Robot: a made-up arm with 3 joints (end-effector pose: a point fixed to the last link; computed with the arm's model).
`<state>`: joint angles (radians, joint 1 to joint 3).
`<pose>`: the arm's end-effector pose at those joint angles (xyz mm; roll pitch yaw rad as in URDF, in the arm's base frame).
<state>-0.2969 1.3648 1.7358</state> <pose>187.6 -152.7 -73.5 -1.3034 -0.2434 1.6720</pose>
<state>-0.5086 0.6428 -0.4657</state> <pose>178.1 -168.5 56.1 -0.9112 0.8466 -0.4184</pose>
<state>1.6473 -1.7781 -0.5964</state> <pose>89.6 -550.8 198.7 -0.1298 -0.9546 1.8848</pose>
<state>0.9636 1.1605 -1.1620</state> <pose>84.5 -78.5 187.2 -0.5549 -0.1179 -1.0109</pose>
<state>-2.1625 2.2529 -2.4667</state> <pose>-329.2 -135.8 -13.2 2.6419 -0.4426 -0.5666</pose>
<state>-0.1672 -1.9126 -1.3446</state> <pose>150.4 -568.8 -127.1 1.8199 -0.2888 1.2793</pose>
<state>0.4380 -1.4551 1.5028</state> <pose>197.1 -479.3 95.5 2.0040 -0.1335 -1.5580</pose>
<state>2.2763 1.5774 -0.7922</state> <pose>-31.7 -77.6 217.9 0.8719 -0.5605 -2.1434</pose>
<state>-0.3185 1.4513 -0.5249</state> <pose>122.3 -88.7 -64.1 -1.6332 0.3339 -0.5546</pose>
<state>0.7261 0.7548 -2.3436</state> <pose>99.6 -131.6 265.8 -1.3873 1.0227 -1.9149</pose>
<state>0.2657 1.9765 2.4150</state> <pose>272.6 -154.1 -52.1 -1.4471 0.4659 2.3894</pose>
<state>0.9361 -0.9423 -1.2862</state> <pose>26.5 -516.7 237.1 0.5035 0.1087 0.8962</pose>
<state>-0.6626 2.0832 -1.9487</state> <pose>29.9 -99.6 -255.1 -2.1291 -0.6264 -1.5839</pose>
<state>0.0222 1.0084 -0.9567</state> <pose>159.4 -99.7 90.5 -1.2036 0.4366 -0.8679</pose>
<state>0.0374 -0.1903 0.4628</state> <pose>151.9 -336.0 158.9 0.2160 -0.4910 -0.0959</pose>
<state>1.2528 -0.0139 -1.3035</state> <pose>-123.2 -304.6 265.1 0.0044 0.0507 0.0134</pose>
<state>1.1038 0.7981 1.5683</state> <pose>64.9 -189.0 237.7 -2.7949 -0.3220 2.2862</pose>
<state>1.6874 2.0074 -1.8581</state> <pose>173.6 -88.7 264.0 0.1119 0.3348 -1.9731</pose>
